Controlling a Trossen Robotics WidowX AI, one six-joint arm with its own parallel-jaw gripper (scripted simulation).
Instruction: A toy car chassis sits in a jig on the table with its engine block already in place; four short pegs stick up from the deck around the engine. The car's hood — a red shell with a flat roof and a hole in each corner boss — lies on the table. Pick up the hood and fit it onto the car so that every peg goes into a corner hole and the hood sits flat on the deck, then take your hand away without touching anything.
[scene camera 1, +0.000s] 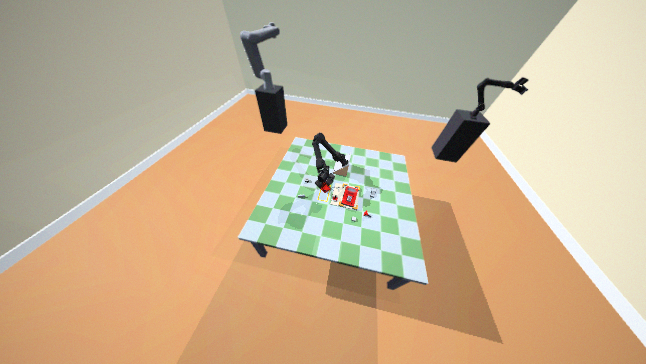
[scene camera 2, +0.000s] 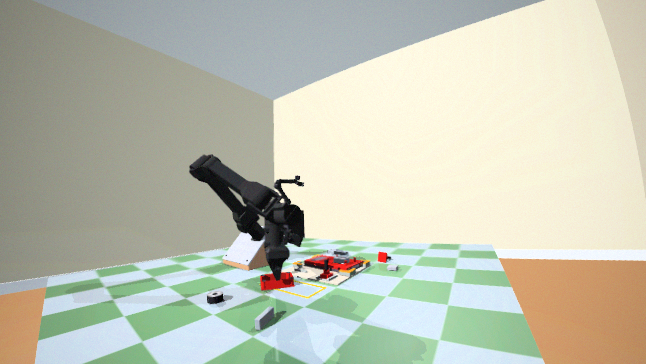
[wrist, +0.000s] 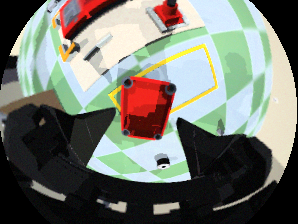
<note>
My gripper (scene camera 2: 276, 275) is open, holding nothing. Also in view: a red hood (wrist: 146, 104) and a beige jig (scene camera 2: 299, 270).
My gripper is seen too in the wrist view (wrist: 146, 115).
</note>
